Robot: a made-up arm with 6 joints.
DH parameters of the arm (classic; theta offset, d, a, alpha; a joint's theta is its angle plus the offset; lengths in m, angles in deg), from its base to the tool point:
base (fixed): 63.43 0 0.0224 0
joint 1: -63.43 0.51 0.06 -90
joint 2: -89.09 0 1.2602 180
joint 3: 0.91 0.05 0.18 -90
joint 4: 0 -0.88 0.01 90
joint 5: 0 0 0.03 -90
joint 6: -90 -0.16 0.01 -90
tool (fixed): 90 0.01 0 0
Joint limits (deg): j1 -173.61..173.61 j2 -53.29..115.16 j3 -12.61..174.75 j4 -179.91..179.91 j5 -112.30..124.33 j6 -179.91..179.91
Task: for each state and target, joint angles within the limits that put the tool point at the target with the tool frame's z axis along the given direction. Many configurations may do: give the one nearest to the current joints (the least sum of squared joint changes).
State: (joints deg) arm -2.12 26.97 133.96 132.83 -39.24 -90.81
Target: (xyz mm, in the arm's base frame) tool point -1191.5 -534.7 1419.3 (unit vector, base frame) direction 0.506 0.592 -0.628
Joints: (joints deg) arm 19.04 -20.55 158.92 142.36 -69.63 -136.22
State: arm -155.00 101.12 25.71 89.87 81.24 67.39
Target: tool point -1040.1 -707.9 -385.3 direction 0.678 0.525 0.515
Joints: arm -150.65 90.64 -12.31 99.05 85.51 71.77
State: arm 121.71 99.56 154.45 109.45 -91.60 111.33
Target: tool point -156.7 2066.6 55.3 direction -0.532 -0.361 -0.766
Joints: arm 99.52 115.16 115.70 59.11 -111.70 107.23
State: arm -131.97 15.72 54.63 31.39 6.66 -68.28
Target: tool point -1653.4 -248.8 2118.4 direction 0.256 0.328 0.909
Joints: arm -169.20 35.09 57.68 40.00 -6.15 -55.79
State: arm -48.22 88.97 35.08 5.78 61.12 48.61
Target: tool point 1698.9 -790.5 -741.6 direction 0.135 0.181 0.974
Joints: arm -23.59 114.98 47.88 -3.22 64.78 14.09
